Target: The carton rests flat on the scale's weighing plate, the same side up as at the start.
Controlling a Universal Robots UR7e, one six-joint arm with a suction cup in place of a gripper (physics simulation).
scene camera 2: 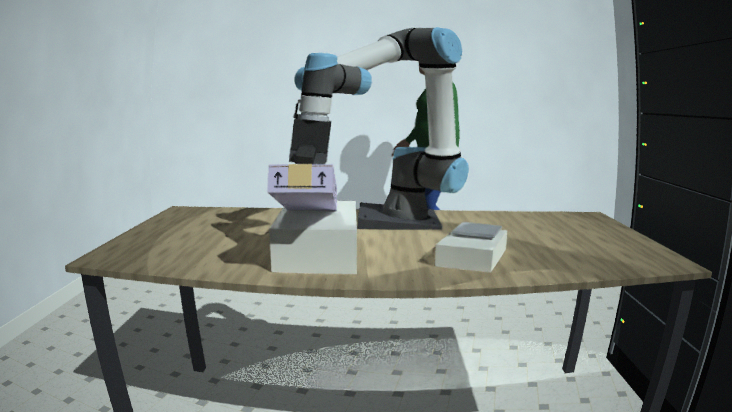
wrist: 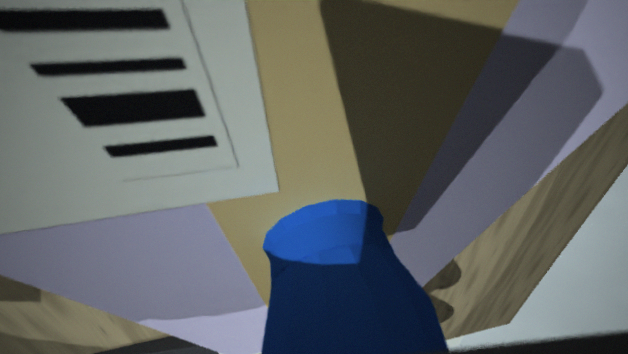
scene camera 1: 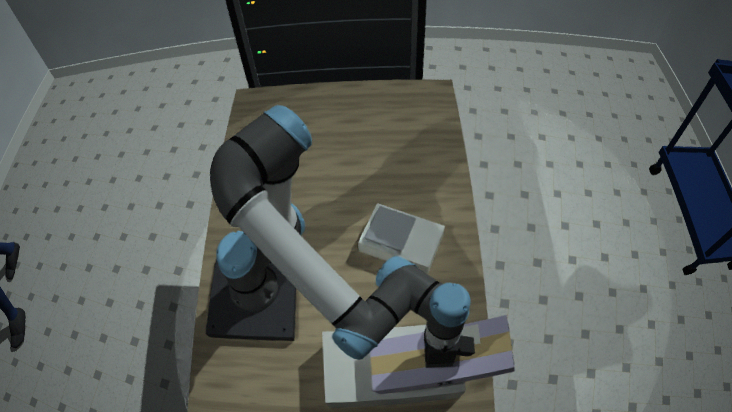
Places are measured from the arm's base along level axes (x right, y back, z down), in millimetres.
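Pixels of known places: hand, tool point: (wrist: 326, 228); arm's base, link origin: (scene camera 2: 405, 214) (scene camera 1: 253, 289).
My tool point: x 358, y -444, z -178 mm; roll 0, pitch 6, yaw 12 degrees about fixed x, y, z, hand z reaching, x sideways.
For each thing: its top centre in the pictures, then the offset to it from my tool point. Level surfaces: height alone.
- scale, top centre: (scene camera 2: 475, 231) (scene camera 1: 402, 231) dy -23, dx -427, dz +129 mm
- large white block, top centre: (scene camera 1: 393, 363) (scene camera 2: 317, 213) dy +96, dx -35, dz +95 mm
- wooden table, surface height: dz +200 mm
The lilac carton (scene camera 1: 399, 363) (scene camera 2: 299, 176) (wrist: 300, 125) has a tan tape band and a white label on its top face. It slopes lengthwise, with the end nearest scene camera 2 raised and the far end low over the white block. Arrows on its raised end face point up. My gripper (scene camera 1: 441, 357) (scene camera 2: 309, 159) (wrist: 324, 232) is on the carton's top face; its blue cup meets the tape beside the label, shut on the carton. The exact contact is partly hidden. The scale (scene camera 1: 424, 245) (scene camera 2: 463, 254) stands apart, and its grey weighing plate (scene camera 1: 391, 228) (scene camera 2: 476, 230) bears no carton.
The large white block (scene camera 1: 339, 368) (scene camera 2: 315, 250) stands under the carton on the wooden table (scene camera 1: 348, 127) (scene camera 2: 169, 245). The scale is beyond it, beside my forearm in scene camera 1. A person (scene camera 2: 422, 115) stands behind the arm. A blue cart (scene camera 1: 696, 197) is off to the right.
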